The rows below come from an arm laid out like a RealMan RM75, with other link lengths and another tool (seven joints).
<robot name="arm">
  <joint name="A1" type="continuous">
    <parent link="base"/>
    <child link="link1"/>
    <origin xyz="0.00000 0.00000 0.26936"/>
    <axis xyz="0 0 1"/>
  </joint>
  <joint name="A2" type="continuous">
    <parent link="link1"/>
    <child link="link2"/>
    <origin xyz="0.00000 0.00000 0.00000"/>
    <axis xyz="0 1 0"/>
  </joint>
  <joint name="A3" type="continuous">
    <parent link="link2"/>
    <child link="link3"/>
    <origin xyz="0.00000 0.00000 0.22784"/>
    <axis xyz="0 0 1"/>
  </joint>
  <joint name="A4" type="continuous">
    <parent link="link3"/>
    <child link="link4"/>
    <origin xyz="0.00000 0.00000 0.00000"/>
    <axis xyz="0 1 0"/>
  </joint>
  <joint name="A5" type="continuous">
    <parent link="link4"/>
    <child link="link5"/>
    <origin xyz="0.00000 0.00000 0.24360"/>
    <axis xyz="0 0 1"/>
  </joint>
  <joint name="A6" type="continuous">
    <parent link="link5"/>
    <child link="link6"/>
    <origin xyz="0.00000 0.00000 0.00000"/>
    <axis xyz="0 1 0"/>
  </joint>
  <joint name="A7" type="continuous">
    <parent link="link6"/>
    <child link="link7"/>
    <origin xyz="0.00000 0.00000 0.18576"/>
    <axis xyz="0 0 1"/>
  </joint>
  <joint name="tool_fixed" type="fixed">
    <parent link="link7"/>
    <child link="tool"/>
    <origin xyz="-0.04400 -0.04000 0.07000" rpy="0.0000 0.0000 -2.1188"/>
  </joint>
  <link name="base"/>
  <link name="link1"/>
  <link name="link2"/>
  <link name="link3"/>
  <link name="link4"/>
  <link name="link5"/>
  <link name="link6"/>
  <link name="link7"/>
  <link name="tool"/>
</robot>
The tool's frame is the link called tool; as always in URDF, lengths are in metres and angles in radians. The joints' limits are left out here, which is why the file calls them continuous.
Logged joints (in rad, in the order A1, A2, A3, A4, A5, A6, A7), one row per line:
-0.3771, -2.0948, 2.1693, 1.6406, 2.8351, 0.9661, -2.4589
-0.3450, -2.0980, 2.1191, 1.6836, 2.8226, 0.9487, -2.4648
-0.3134, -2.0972, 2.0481, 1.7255, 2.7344, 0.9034, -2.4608
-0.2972, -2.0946, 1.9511, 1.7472, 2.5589, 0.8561, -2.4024
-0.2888, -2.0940, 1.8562, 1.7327, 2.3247, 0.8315, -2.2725
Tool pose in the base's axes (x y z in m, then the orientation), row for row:
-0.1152, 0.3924, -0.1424, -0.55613, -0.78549, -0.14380, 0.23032
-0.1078, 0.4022, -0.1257, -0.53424, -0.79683, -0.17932, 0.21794
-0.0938, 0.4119, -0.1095, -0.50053, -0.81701, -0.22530, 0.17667
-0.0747, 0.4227, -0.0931, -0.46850, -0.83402, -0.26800, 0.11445
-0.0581, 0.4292, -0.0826, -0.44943, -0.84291, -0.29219, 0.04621
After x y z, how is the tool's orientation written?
As a quaternion, x y z w.
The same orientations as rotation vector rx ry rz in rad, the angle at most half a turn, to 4 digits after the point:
-1.5298, -2.1607, -0.3956
-1.4792, -2.2062, -0.4965
-1.4170, -2.3129, -0.6378
-1.3734, -2.4449, -0.7856
-1.3718, -2.5729, -0.8919

